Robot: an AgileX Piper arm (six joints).
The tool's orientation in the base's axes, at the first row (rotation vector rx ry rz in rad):
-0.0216, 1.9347, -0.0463
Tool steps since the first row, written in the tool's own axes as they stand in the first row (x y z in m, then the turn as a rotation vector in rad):
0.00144, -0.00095, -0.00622, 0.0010, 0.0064, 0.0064
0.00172, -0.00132, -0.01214, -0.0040, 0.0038, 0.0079
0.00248, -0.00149, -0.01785, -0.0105, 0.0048, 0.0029
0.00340, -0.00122, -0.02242, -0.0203, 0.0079, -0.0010
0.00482, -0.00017, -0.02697, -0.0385, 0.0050, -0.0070
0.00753, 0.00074, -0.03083, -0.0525, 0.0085, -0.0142
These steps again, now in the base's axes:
-0.00633, -0.00087, 0.00091, 0.0057, 0.0062, -0.0035
-0.01197, -0.00112, 0.00277, 0.0088, 0.0038, 0.0008
-0.01757, -0.00119, 0.00410, 0.0065, 0.0051, 0.0086
-0.02217, -0.00085, 0.00485, 0.0064, 0.0087, 0.0190
-0.02692, 0.00024, 0.00510, 0.0072, 0.0066, 0.0382
-0.03148, 0.00114, 0.00391, 0.0055, 0.0108, 0.0537

